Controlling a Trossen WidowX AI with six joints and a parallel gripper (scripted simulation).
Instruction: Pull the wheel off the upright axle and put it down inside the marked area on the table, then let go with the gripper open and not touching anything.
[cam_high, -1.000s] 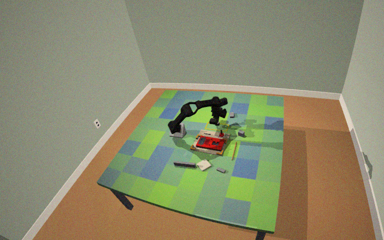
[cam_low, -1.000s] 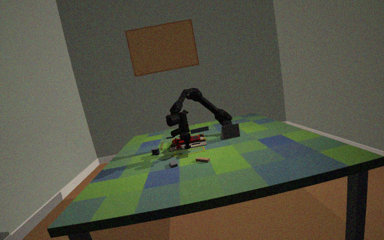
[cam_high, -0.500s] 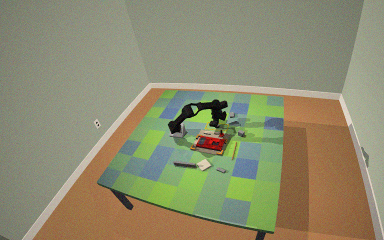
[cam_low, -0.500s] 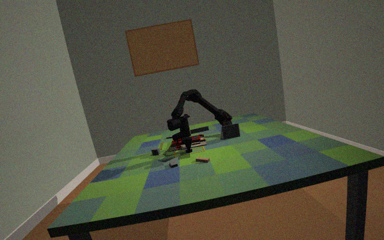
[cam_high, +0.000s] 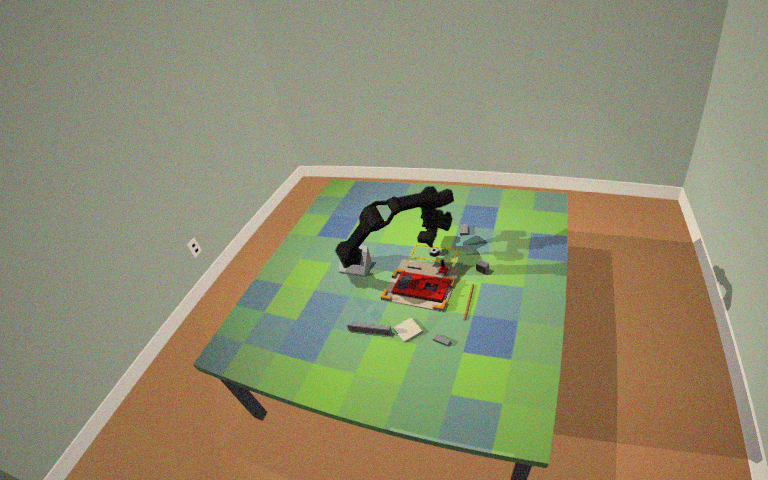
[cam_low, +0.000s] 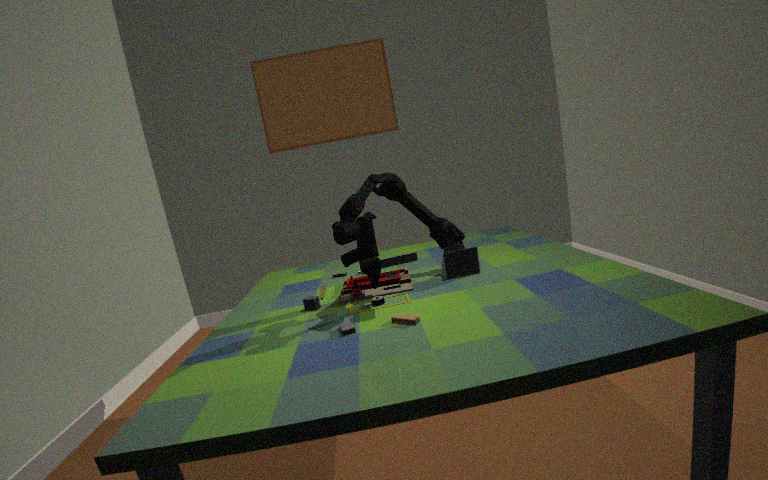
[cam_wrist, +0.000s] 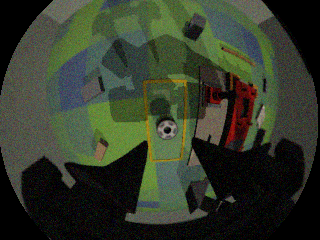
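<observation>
Now: the grey wheel 5 cm below my gripper tip. Also, from my gripper tip: grey cube: 22 cm ahead, 7 cm to the right, 4 cm below; thin orange rod: 24 cm to the right, 19 cm ahead, 6 cm below.
</observation>
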